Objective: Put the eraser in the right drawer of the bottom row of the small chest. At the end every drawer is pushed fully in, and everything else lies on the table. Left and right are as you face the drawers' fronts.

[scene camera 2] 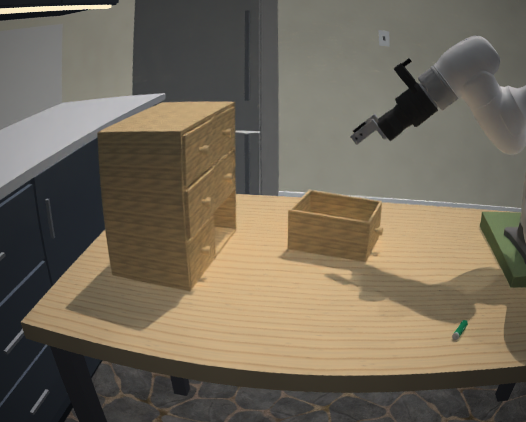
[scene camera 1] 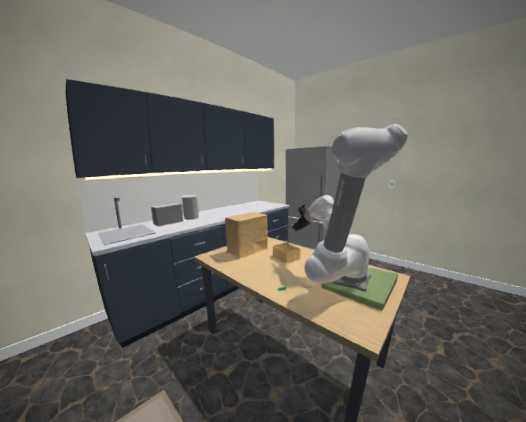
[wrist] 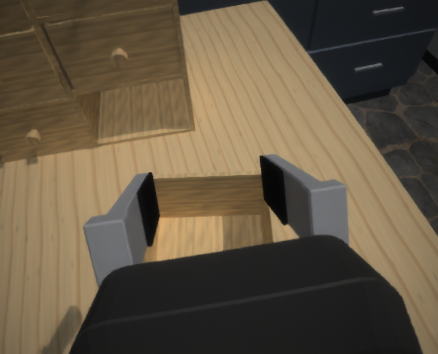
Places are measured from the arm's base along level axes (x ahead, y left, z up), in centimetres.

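Pixels of known places: gripper, fingertip midpoint: (scene camera 2: pixel 354 137) (scene camera 1: pixel 290 228) (wrist: pixel 209 186); arm's base at its link origin: (scene camera 1: pixel 352 279).
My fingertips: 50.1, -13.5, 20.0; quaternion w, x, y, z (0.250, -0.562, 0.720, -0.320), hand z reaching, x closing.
Observation:
For each thing: its top centre in the pictures, then the offset to it from my fingertips, as dx, dy, dz.
- loose wooden drawer at its top centre: (wrist: pixel 204 263) (scene camera 2: pixel 342 205) (scene camera 1: pixel 287 247) +2.4, +0.6, -15.1
- small green cylinder with a grey end, top centre: (scene camera 2: pixel 461 326) (scene camera 1: pixel 281 287) -16.9, +39.5, -22.5
The small wooden chest (scene camera 1: pixel 240 239) (scene camera 2: pixel 145 200) (wrist: pixel 150 35) stands on the table; its bottom right compartment is an open, empty-looking hole. The other drawers that show look shut. A loose wooden drawer (scene camera 1: pixel 285 254) (scene camera 2: pixel 325 234) (wrist: pixel 210 196) stands upright on the table, apart from the chest, its knob side facing away from the chest. My gripper (scene camera 1: pixel 292 228) (scene camera 2: pixel 357 138) (wrist: pixel 209 186) is open and empty, high above the table and tilted towards the chest. The eraser does not show; part of the drawer's inside is hidden by my gripper in the wrist view and by its walls in scene camera 2.
A small green cylinder with a grey end (scene camera 1: pixel 282 288) (scene camera 2: pixel 460 330) lies near the table's edge. The arm stands on a green base board (scene camera 1: pixel 385 292) (scene camera 2: pixel 500 250). Kitchen cabinets (scene camera 1: pixel 145 290) (scene camera 2: pixel 75 200) (wrist: pixel 370 45) stand beyond the chest, and a fridge (scene camera 1: pixel 306 175) (scene camera 2: pixel 200 55) behind.

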